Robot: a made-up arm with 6 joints.
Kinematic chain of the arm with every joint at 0, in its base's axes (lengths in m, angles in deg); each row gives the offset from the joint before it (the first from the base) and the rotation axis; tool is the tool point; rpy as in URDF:
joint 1: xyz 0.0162 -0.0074 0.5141 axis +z
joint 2: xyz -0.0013 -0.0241 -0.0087 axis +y
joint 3: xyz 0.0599 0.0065 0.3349 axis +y
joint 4: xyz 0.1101 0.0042 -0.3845 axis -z
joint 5: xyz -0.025 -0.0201 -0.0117 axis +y
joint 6: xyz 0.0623 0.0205 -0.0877 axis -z
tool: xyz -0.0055 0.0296 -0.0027 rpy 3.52 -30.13 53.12
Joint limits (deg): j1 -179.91..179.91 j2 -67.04..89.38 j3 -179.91..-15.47 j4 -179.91..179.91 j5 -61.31..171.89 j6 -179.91..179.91
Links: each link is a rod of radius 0.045 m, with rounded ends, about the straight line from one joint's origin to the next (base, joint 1, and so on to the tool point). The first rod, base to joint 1, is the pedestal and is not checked.
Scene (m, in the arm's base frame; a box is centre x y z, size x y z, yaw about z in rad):
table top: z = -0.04
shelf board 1: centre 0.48 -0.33 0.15 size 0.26 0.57 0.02 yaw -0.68
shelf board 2: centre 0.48 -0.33 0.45 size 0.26 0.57 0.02 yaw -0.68
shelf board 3: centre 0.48 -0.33 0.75 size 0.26 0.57 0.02 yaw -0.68
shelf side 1: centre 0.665 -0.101 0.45 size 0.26 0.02 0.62 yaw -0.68
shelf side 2: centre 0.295 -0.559 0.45 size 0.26 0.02 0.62 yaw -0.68
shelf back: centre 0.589 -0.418 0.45 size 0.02 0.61 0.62 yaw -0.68
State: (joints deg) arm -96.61 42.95 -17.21 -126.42 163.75 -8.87
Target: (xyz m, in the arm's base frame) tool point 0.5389 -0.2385 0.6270
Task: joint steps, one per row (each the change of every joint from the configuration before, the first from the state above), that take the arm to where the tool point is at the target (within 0.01 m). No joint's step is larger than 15 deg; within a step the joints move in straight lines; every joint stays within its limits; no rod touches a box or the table.
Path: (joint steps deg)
1: 14.85 -7.21 0.01 -2.14 1.16 -0.86
2: 14.85 -7.21 0.02 -2.15 1.17 -0.87
3: 14.85 -7.21 0.01 -2.14 1.16 -0.86
4: 14.86 -7.20 0.02 -2.15 1.16 -0.87
5: 14.85 -7.21 0.01 -2.14 1.16 -0.86
6: 14.85 -7.21 0.02 -2.15 1.17 -0.87
7: 14.85 -7.21 0.01 -2.14 1.16 -0.86
8: -5.42 8.65 -11.93 -2.14 -4.43 1.79
9: -5.42 8.65 -11.94 -2.13 -4.43 1.80
10: -5.42 8.65 -11.93 -2.13 -4.43 1.80
11: -5.42 8.65 -11.93 -2.13 -4.43 1.80

